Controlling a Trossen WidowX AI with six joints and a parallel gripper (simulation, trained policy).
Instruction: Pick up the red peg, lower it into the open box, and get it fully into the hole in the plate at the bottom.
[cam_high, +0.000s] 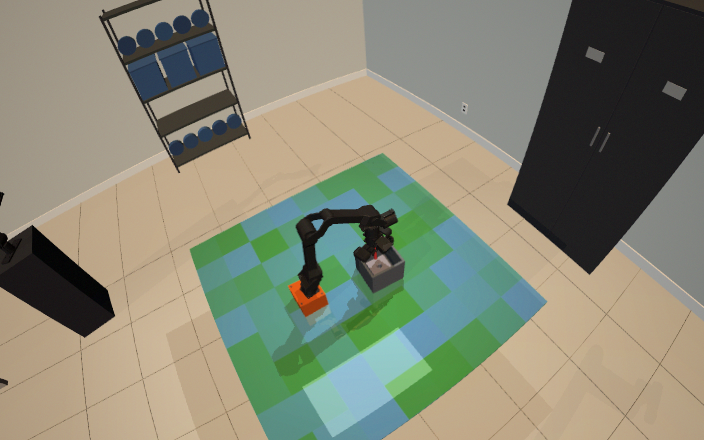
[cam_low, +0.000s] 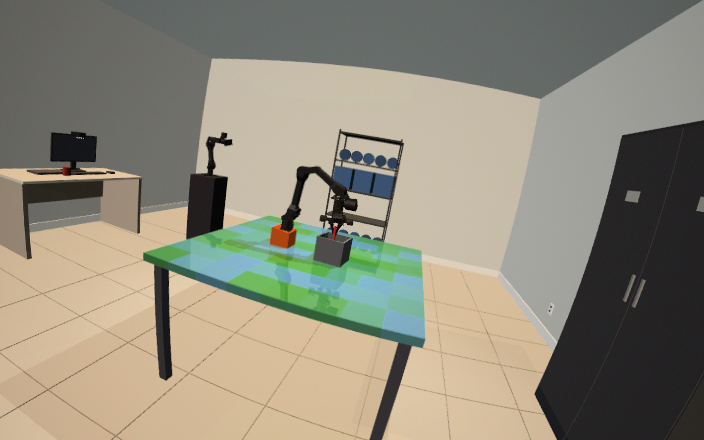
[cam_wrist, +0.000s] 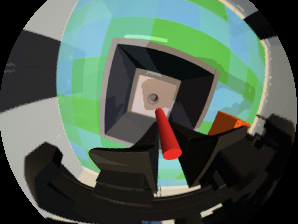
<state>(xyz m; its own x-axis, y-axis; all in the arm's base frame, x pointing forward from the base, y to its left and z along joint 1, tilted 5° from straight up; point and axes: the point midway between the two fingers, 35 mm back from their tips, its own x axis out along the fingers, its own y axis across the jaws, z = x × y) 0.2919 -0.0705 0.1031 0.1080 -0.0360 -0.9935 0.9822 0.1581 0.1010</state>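
The holed plate lies 10 mm ahead of my gripper tip, 20 mm to the right of it and 100 mm below it. The rest, counted from my gripper tip: red peg 10 mm to the right, 10 mm above.
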